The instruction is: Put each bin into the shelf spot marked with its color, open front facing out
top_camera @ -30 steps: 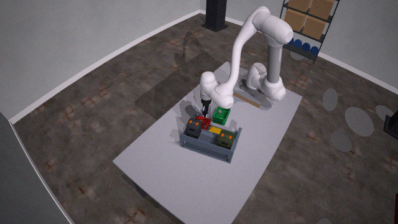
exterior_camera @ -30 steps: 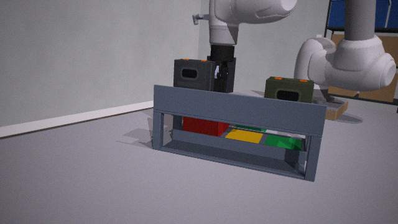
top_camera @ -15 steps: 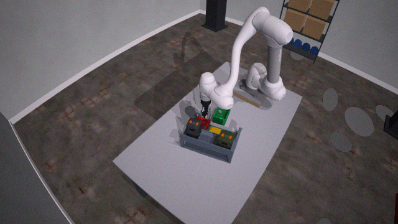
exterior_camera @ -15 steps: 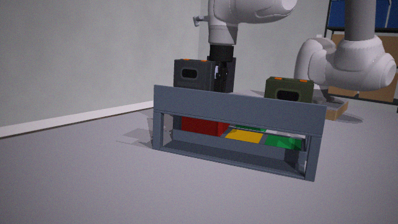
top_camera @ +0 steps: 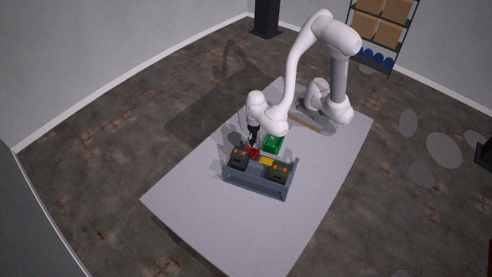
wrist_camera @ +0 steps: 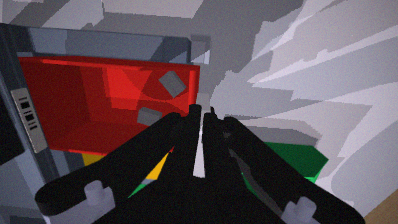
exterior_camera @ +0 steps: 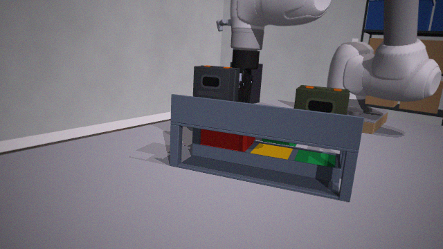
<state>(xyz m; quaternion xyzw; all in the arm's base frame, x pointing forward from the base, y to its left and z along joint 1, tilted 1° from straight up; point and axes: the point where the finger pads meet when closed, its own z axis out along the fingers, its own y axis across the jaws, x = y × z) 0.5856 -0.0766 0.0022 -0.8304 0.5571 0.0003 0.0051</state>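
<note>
The red bin is 9 cm ahead of my hand and 4 cm to the left of it. Also, from my hand: olive box (29 cm to the left, 11 cm ahead, 10 cm above); green bin (14 cm behind, 7 cm to the left, 1 cm below); dark grey box (19 cm ahead, 11 cm above, 8 cm to the left).
</note>
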